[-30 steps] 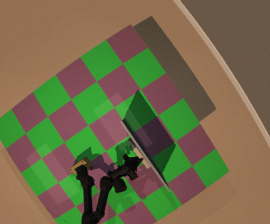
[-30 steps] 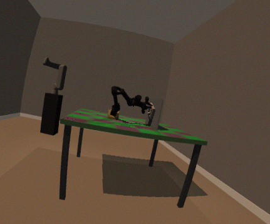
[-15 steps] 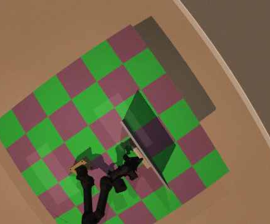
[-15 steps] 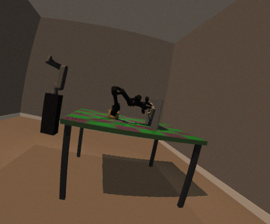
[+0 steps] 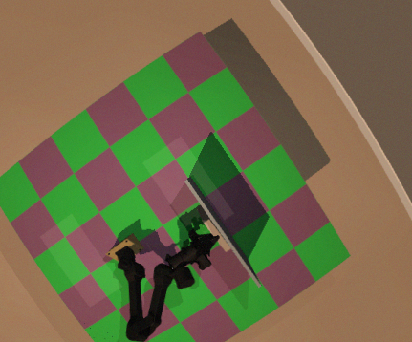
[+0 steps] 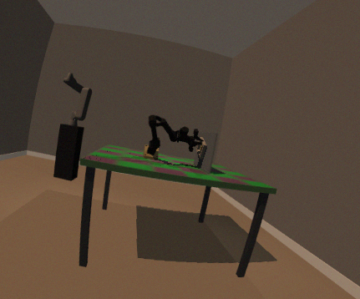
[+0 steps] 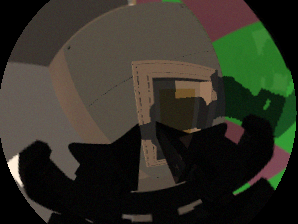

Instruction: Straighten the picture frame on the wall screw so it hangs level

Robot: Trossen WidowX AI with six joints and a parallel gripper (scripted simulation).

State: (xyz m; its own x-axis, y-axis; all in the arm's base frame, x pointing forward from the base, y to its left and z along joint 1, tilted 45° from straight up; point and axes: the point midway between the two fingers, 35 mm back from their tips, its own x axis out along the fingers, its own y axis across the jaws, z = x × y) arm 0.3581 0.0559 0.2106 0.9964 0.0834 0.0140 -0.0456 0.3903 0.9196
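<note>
The picture frame lies 5 cm below my gripper tip and 2 cm to the left of it. The rest, counted from my gripper tip: grey wall panel 7 cm below, 2 cm ahead, 1 cm to the left.
</note>
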